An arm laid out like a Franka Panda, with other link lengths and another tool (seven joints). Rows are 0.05 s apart.
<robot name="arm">
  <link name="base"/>
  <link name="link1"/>
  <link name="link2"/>
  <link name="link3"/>
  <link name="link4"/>
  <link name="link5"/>
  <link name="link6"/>
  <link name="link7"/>
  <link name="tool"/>
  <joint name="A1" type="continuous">
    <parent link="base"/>
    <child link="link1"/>
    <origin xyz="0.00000 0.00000 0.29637" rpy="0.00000 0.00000 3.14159"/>
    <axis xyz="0 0 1"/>
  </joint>
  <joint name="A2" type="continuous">
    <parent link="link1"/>
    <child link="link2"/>
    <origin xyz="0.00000 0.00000 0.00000" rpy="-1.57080 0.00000 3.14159"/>
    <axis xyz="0 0 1"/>
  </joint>
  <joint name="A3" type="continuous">
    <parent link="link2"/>
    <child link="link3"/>
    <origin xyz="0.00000 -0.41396 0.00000" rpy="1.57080 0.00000 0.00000"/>
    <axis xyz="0 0 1"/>
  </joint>
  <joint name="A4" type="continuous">
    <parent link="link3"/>
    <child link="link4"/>
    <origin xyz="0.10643 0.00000 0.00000" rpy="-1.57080 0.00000 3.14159"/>
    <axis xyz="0 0 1"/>
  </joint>
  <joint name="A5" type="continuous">
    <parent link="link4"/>
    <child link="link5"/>
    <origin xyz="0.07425 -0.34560 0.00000" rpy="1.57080 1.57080 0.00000"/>
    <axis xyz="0 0 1"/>
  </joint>
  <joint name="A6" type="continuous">
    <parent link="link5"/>
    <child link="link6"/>
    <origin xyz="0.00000 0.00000 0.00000" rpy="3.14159 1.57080 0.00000"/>
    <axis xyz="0 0 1"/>
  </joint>
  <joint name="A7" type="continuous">
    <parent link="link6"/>
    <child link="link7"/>
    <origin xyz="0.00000 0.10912 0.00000" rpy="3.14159 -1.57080 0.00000"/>
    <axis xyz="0 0 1"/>
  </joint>
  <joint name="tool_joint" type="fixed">
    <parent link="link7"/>
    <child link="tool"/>
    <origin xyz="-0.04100 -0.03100 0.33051" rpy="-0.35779 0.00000 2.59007"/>
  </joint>
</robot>
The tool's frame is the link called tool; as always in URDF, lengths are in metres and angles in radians. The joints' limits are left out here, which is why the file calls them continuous.
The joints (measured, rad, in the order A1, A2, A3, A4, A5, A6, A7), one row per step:
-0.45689, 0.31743, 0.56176, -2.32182, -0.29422, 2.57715, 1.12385
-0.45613, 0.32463, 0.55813, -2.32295, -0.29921, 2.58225, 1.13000
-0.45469, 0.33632, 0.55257, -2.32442, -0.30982, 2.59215, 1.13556
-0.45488, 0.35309, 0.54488, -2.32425, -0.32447, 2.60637, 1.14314
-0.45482, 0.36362, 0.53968, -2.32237, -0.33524, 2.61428, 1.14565
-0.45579, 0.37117, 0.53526, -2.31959, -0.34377, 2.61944, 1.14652
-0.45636, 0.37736, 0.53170, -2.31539, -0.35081, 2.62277, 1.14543
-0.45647, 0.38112, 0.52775, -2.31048, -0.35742, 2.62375, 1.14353
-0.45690, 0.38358, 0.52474, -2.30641, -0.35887, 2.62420, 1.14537
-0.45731, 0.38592, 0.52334, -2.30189, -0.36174, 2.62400, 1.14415
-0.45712, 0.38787, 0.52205, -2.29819, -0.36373, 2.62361, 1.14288
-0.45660, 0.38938, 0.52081, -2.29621, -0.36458, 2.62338, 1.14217
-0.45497, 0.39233, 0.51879, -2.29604, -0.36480, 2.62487, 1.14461
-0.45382, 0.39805, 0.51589, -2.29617, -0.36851, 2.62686, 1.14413
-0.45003, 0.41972, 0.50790, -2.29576, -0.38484, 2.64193, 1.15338
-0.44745, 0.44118, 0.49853, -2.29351, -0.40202, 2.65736, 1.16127
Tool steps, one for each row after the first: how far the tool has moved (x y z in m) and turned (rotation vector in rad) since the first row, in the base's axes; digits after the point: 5 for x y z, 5 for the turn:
-0.00028, -0.00110, -0.00373, 0.00121, 0.00241, -0.00449
-0.00009, -0.00220, -0.00935, 0.00262, 0.00392, -0.00475
0.00152, -0.00487, -0.01655, 0.00531, 0.00396, -0.00748
0.00320, -0.00672, -0.02063, 0.00596, 0.00297, -0.00601
0.00514, -0.00919, -0.02320, 0.00574, 0.00130, -0.00521
0.00756, -0.01113, -0.02473, 0.00533, -0.00114, -0.00275
0.01015, -0.01356, -0.02514, 0.00310, -0.00410, 0.00015
0.01228, -0.01582, -0.02519, 0.00280, -0.00606, -0.00442
0.01449, -0.01701, -0.02491, 0.00209, -0.00851, -0.00328
0.01619, -0.01776, -0.02476, 0.00154, -0.01019, -0.00199
0.01697, -0.01821, -0.02500, 0.00136, -0.01052, -0.00155
0.01683, -0.01818, -0.02654, 0.00239, -0.00911, -0.00408
0.01612, -0.01859, -0.02971, 0.00282, -0.00589, -0.00193
0.01627, -0.01823, -0.03983, 0.00722, -0.00238, -0.00084
0.01748, -0.01942, -0.04936, 0.01093, -0.00100, -0.00035

